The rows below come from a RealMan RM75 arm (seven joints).
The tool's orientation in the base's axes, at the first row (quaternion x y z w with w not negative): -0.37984, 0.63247, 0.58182, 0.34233
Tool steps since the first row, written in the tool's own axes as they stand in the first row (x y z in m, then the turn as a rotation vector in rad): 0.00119, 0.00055, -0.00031, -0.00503, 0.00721, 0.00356; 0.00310, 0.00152, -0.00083, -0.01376, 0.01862, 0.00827; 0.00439, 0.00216, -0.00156, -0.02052, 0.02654, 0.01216; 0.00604, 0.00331, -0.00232, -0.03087, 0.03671, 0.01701; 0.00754, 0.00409, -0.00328, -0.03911, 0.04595, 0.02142
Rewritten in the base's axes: -0.00105, -0.00039, -0.00075, -0.00397, 0.00421, 0.00752; -0.00281, -0.00103, -0.00192, -0.00987, 0.01001, 0.02017; -0.00398, -0.00184, -0.00268, -0.01364, 0.01471, 0.02951; -0.00577, -0.00269, -0.00350, -0.01769, 0.02074, 0.04298; -0.00716, -0.00375, -0.00436, -0.02192, 0.02613, 0.05419
